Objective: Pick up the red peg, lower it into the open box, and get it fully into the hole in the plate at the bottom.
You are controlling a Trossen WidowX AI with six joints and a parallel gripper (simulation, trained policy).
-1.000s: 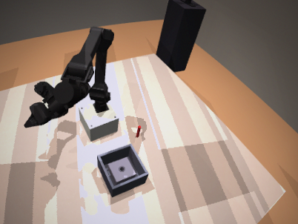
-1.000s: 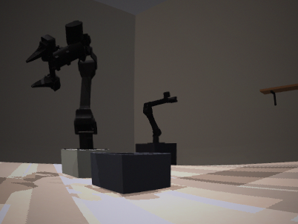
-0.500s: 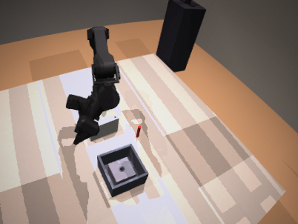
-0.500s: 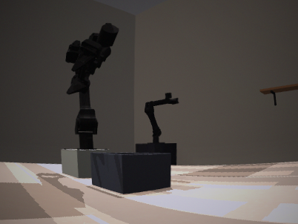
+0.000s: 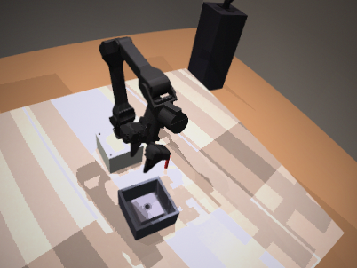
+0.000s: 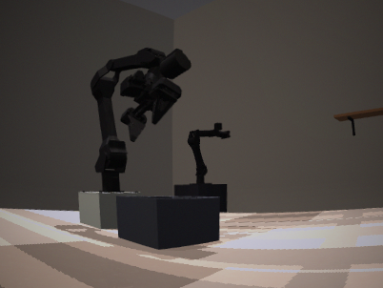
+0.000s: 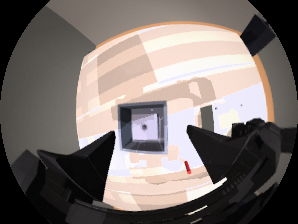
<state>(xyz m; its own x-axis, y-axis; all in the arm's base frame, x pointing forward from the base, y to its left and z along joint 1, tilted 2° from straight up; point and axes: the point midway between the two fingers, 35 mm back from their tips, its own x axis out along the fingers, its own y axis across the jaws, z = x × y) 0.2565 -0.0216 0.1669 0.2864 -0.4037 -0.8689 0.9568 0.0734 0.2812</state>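
My gripper tip is 20 cm above the red peg, 18 cm to the right of it and 10 cm past it. From my gripper tip the other things lie so: dark box (22 cm below, 6 cm ahead, 2 cm to the left); grey plate (20 cm below, 6 cm ahead, 2 cm to the left).
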